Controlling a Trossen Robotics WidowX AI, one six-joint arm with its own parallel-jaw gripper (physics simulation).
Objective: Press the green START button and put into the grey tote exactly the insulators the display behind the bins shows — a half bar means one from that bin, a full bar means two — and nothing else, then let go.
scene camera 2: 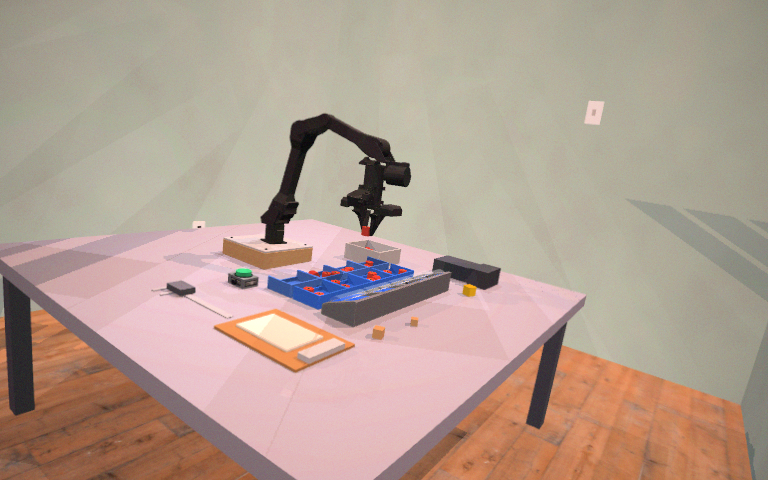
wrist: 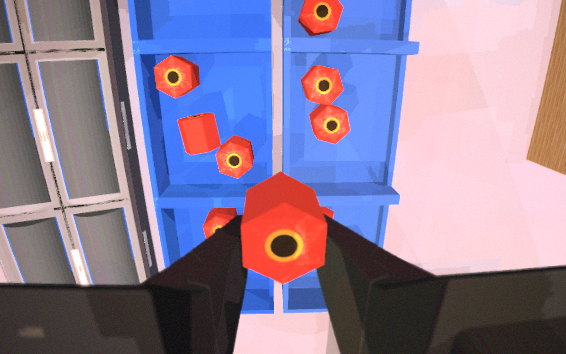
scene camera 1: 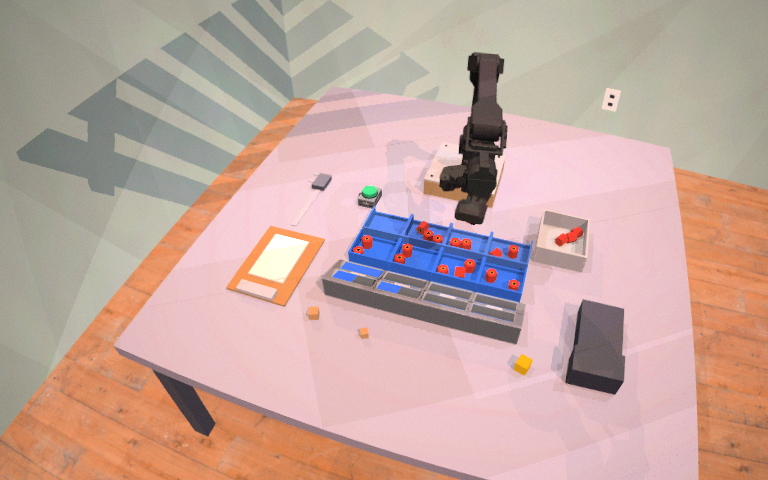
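My gripper point(scene camera 1: 475, 220) point(scene camera 2: 368, 228) point(wrist: 280, 225) is shut on a red insulator point(scene camera 2: 365, 231) point(wrist: 284, 265), held high above the blue bins point(scene camera 1: 382, 224) point(scene camera 2: 310, 296) point(wrist: 350, 195); scene camera 1 hides the held one. The grey tote point(scene camera 1: 559, 259) point(scene camera 2: 356, 252) holds red insulators point(scene camera 1: 568, 237) lying together. The display point(scene camera 1: 419, 310) point(scene camera 2: 396, 301) shows, in its leftmost column from scene camera 1, a full far bar point(scene camera 1: 362, 268) and a half near bar point(scene camera 1: 344, 276); the second column has a half near bar point(scene camera 1: 389, 287). The leftmost far bin is empty; the others hold insulators. The green START button point(scene camera 1: 369, 191) point(scene camera 2: 243, 272) stands near the bins.
A black block point(scene camera 1: 598, 345) point(scene camera 2: 465, 271) and a yellow cube point(scene camera 1: 523, 364) point(scene camera 2: 469, 290) are near the display's end. An orange clipboard point(scene camera 1: 312, 244) point(scene camera 2: 226, 327), two small orange cubes point(scene camera 1: 313, 313) point(scene camera 1: 364, 332) and a dark plug-like item point(scene camera 1: 321, 181) point(scene camera 2: 181, 288) lie on the table.
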